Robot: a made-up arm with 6 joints.
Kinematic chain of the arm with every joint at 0, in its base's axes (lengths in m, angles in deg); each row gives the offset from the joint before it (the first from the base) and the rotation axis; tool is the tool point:
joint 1: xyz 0 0 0.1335 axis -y
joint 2: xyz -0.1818 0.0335 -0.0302 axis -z
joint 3: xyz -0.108 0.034 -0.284 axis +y
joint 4: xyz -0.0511 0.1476 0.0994 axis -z
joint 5: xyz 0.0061 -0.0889 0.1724 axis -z
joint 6: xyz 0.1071 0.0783 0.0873 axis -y
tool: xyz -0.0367 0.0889 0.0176
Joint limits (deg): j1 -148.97..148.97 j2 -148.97..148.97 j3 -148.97..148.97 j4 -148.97..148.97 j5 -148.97..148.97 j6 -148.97..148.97
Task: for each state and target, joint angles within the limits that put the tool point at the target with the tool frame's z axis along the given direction. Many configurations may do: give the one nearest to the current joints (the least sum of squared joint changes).
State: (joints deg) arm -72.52 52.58 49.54 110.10 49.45 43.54
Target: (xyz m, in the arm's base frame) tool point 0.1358 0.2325 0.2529 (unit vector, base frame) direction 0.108 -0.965 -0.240
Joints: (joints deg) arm -97.30 46.23 37.54 146.53 73.97 51.09
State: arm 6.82 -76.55 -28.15 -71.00 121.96 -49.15
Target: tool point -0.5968 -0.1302 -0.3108 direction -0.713 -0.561 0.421
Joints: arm 30.17 -56.91 -70.38 -101.24 97.03 -26.71
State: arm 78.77 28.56 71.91 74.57 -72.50 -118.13
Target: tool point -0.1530 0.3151 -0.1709 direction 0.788 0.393 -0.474
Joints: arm 76.97 -13.97 28.05 25.72 -86.51 -148.97
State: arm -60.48 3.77 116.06 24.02 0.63 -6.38
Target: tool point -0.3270 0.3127 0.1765 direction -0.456 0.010 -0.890
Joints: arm -111.86 -1.26 97.38 8.36 -26.34 2.22
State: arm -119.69 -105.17 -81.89 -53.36 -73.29 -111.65
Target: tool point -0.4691 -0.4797 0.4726 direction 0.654 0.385 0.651
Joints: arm -103.15 -121.49 -109.17 -17.85 -46.94 -148.97
